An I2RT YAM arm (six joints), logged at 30 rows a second.
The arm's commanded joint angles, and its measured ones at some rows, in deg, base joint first. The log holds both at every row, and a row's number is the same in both.
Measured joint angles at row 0: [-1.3 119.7 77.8 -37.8 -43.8 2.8]
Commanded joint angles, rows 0 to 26: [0.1 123.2 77.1 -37.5 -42.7 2.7]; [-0.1 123.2 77.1 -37.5 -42.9 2.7]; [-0.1 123.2 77.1 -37.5 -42.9 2.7]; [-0.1 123.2 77.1 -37.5 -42.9 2.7]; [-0.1 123.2 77.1 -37.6 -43.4 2.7]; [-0.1 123.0 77.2 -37.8 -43.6 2.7]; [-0.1 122.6 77.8 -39.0 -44.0 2.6]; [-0.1 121.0 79.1 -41.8 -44.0 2.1]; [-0.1 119.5 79.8 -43.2 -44.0 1.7]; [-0.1 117.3 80.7 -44.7 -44.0 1.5]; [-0.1 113.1 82.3 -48.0 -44.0 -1.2]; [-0.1 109.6 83.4 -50.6 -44.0 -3.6]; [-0.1 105.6 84.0 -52.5 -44.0 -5.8]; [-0.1 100.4 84.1 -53.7 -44.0 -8.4]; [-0.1 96.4 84.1 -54.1 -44.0 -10.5]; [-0.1 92.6 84.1 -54.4 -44.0 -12.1]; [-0.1 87.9 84.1 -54.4 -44.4 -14.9]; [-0.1 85.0 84.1 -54.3 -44.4 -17.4]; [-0.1 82.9 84.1 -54.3 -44.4 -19.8]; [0.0 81.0 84.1 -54.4 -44.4 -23.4]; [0.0 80.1 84.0 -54.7 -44.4 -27.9]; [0.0 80.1 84.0 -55.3 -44.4 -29.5]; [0.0 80.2 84.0 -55.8 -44.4 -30.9]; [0.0 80.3 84.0 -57.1 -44.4 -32.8]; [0.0 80.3 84.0 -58.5 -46.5 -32.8]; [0.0 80.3 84.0 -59.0 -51.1 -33.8]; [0.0 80.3 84.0 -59.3 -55.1 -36.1]
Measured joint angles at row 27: [-0.3 80.6 83.1 -59.0 -44.9 -30.6]
